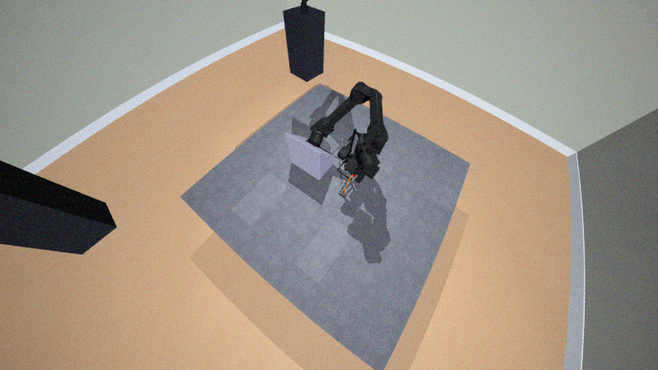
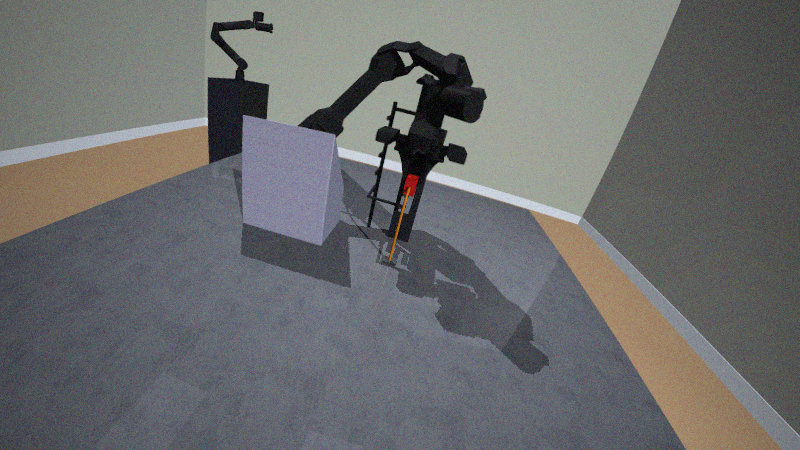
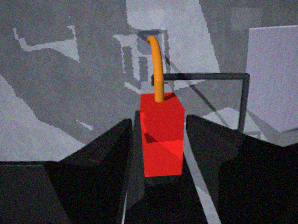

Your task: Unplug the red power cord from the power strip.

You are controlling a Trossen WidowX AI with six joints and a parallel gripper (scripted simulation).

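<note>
Right now my gripper tip is 30 mm to the right of the red plug and 10 mm past it.
</note>
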